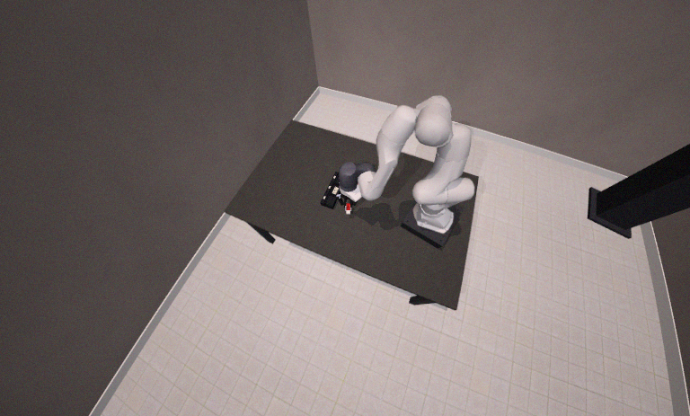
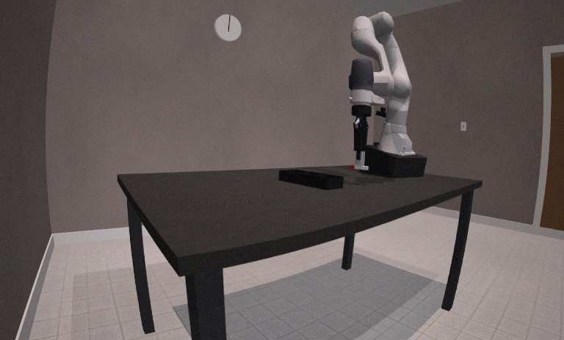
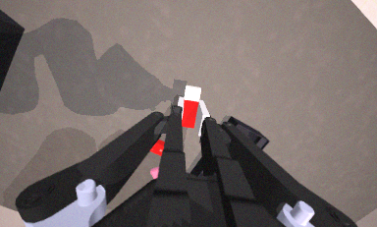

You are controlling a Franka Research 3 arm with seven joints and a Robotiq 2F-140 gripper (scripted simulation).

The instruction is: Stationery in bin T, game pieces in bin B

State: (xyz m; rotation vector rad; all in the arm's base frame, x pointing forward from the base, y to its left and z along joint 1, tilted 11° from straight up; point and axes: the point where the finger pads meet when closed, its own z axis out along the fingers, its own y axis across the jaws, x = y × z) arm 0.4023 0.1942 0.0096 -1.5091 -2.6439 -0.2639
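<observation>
Now: hand 3 cm above the red-and-white eraser and 1 cm to the right of it. From my hand the other things lie so: pink block (20 cm to the right, 9 cm below, 8 cm ahead); black bin row (16 cm ahead, 9 cm to the right, 8 cm below).
</observation>
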